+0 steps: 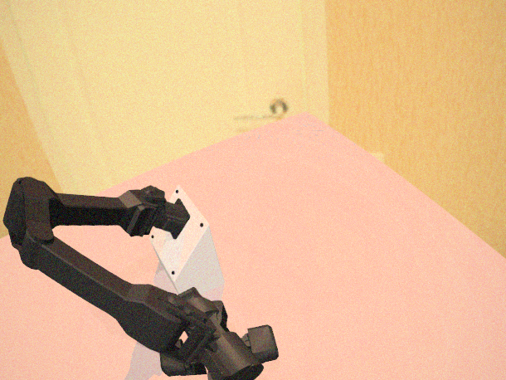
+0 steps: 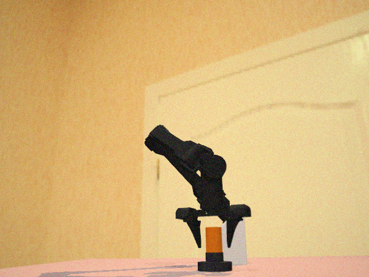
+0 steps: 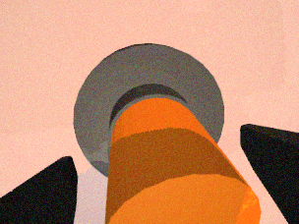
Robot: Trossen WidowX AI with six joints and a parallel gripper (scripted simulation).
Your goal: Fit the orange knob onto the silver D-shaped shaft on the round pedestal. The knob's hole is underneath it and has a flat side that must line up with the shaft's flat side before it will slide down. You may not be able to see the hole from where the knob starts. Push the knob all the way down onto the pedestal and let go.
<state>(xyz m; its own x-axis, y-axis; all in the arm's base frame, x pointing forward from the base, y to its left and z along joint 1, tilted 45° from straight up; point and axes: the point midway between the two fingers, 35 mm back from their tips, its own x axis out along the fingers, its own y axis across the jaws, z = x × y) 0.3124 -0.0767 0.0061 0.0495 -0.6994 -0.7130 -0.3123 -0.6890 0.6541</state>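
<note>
My gripper tip is now 20 mm above the round pedestal. Round my gripper tip: orange knob 30 mm above.
</note>
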